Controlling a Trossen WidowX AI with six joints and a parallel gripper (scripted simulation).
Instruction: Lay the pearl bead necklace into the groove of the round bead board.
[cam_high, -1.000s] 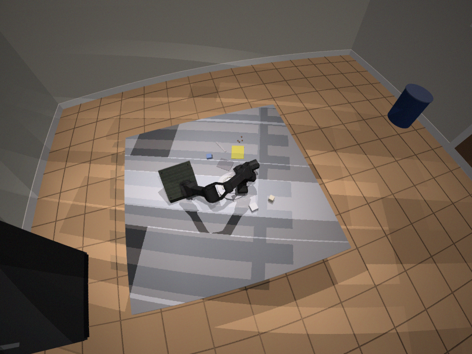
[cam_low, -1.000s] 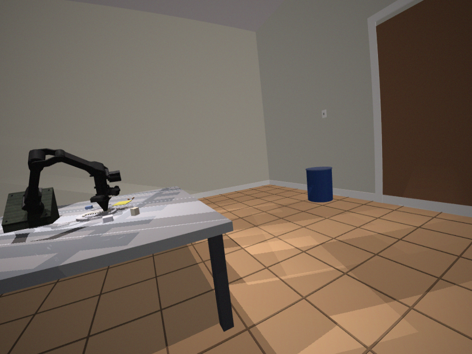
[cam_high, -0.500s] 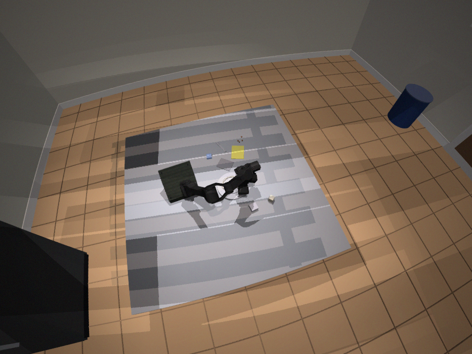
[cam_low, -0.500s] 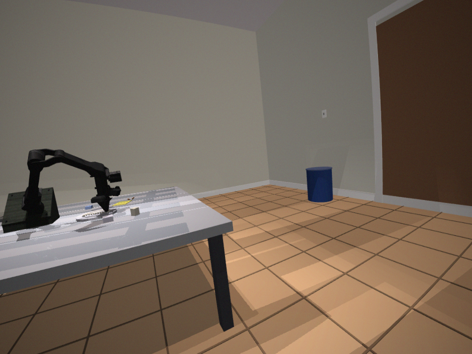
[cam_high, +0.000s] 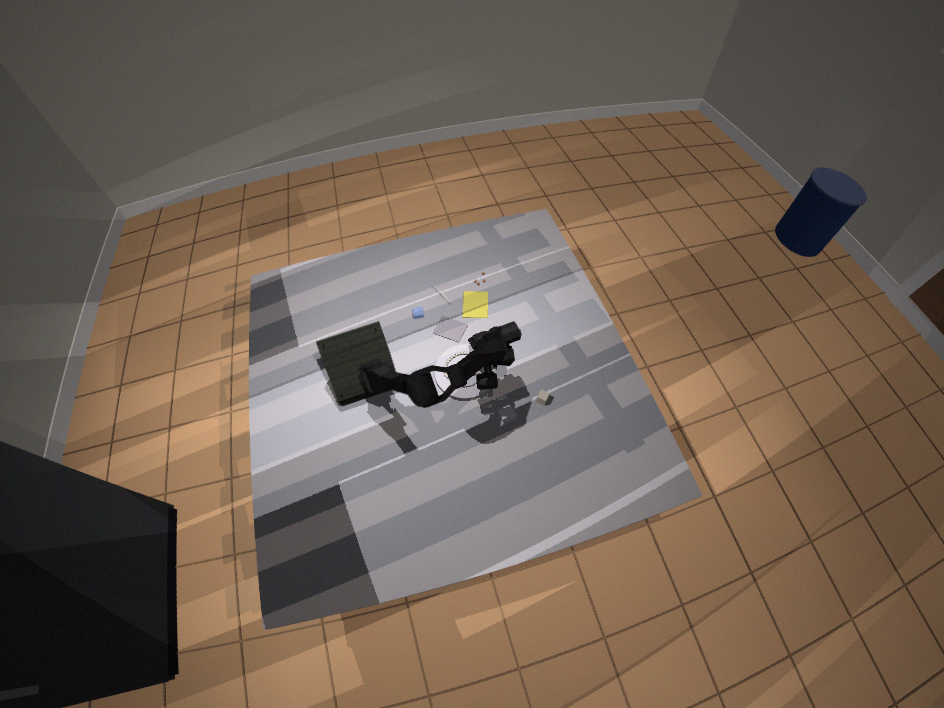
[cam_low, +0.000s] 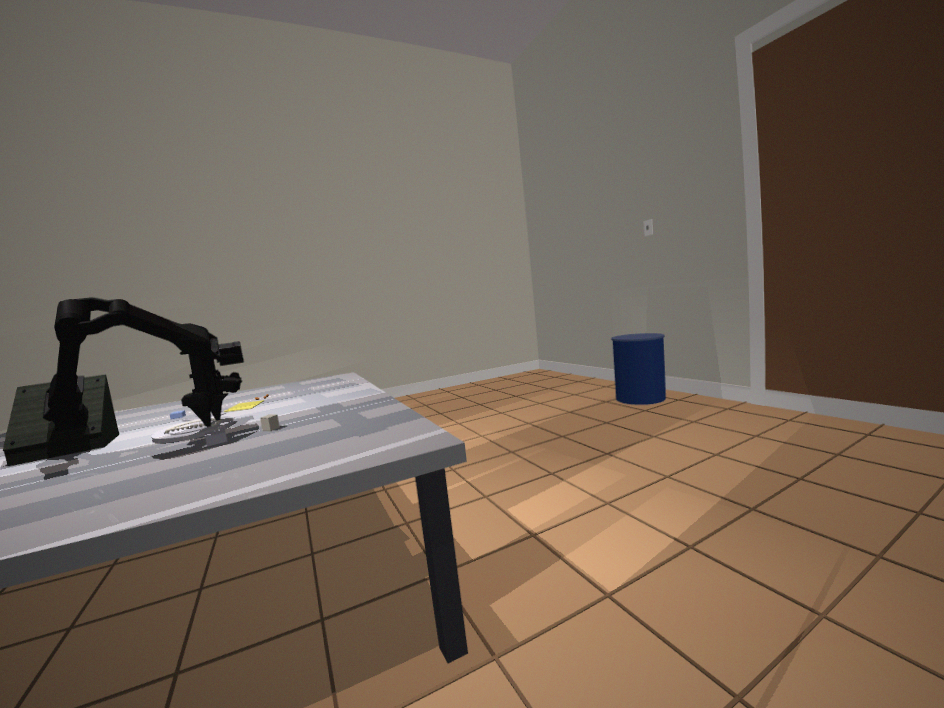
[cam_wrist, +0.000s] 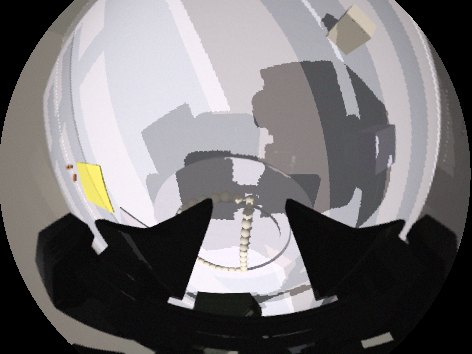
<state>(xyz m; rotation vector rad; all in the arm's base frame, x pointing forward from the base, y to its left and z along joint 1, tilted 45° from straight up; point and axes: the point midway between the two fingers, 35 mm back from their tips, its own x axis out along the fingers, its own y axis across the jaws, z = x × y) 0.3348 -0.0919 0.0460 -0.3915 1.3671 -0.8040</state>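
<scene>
Right now the round bead board is 50 mm behind my gripper tip, 40 mm to the left of it and 10 mm below it. From my gripper tip the other things lie so: grey card 220 mm to the left, 40 mm behind, 20 mm below; beige cube 150 mm to the right, 140 mm ahead; white block 160 mm to the right, 10 mm below, 10 mm ahead.
</scene>
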